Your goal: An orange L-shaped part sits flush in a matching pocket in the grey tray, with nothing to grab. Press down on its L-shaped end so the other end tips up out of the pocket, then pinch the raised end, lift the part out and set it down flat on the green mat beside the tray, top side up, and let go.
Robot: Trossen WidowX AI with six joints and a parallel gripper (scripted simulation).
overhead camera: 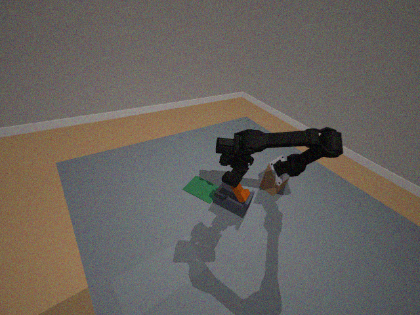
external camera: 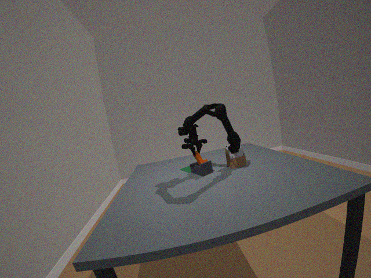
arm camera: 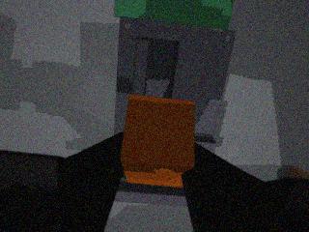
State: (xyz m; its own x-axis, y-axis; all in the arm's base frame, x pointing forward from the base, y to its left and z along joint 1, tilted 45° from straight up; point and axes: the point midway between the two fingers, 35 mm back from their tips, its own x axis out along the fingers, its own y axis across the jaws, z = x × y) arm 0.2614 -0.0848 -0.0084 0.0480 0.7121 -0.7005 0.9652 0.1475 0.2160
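My gripper tip is 30 mm short of the green mat, 150 mm to the left of it and 150 mm above it. Also, from my gripper tip: orange L-shaped part 20 mm behind, 20 mm to the left, 30 mm below.
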